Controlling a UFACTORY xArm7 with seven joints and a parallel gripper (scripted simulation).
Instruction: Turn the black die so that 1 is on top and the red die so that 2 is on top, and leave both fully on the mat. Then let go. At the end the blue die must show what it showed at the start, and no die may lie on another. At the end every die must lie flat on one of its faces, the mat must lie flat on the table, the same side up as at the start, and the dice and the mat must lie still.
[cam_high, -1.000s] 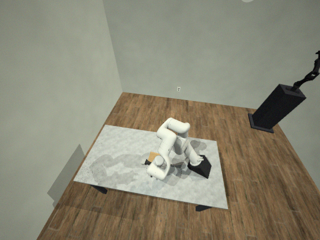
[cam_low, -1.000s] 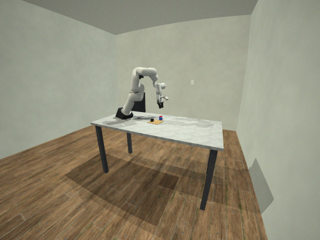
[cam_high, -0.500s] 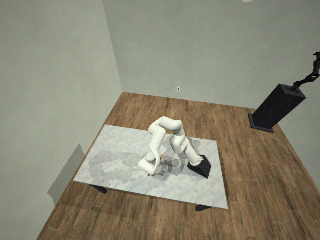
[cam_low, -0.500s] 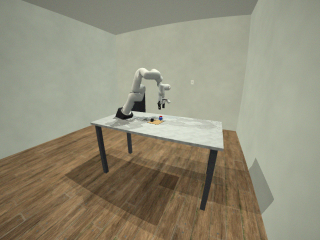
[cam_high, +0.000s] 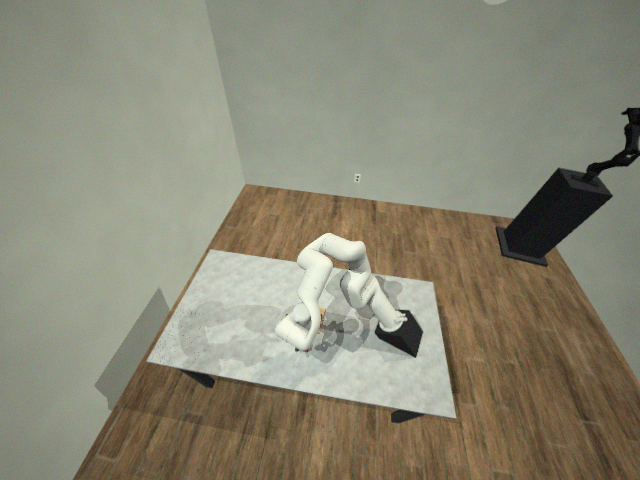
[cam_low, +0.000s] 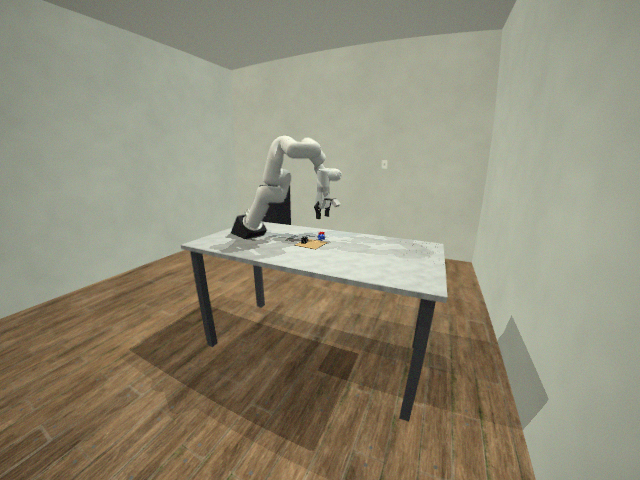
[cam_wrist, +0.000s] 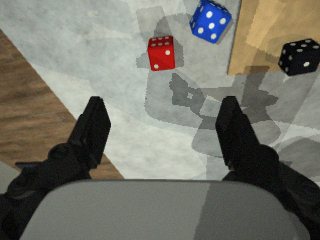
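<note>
My hand is 120 mm above the red die and 10 mm past it. Also, from my hand: black die: 160 mm to the right, 120 mm below, 20 mm behind; blue die: 120 mm below, 50 mm to the right, 20 mm ahead; tan mat: 160 mm to the right, 130 mm below, 20 mm ahead.
</note>
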